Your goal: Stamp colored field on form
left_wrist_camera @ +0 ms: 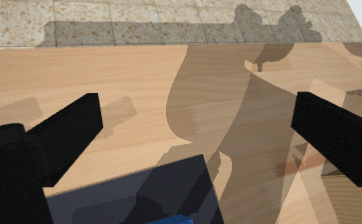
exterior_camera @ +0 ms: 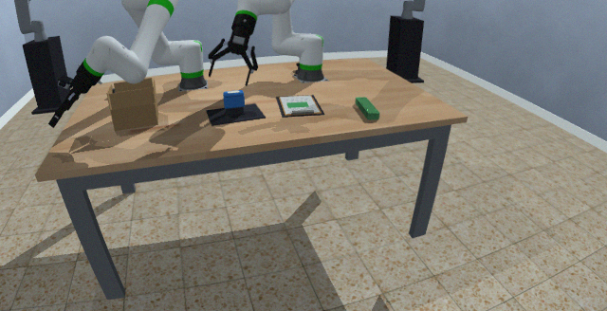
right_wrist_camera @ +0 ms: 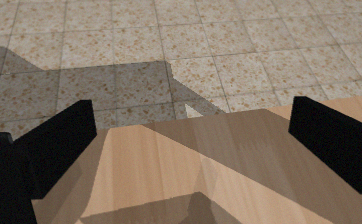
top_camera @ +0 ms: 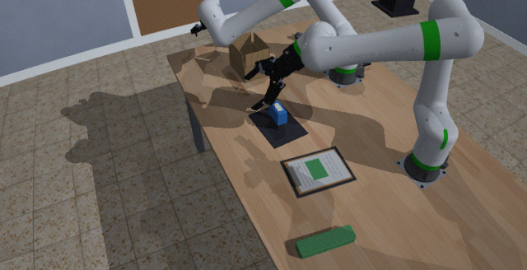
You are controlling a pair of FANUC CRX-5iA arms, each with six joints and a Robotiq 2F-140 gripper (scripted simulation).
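Observation:
Right now my right hand is 13 cm past the blue stamp, 73 cm to the right of it and 7 cm above it. From my right hand the other things lie so: dark mat (13 cm behind, 73 cm to the left, 12 cm below); green case (7 cm behind, 131 cm to the left, 11 cm below).

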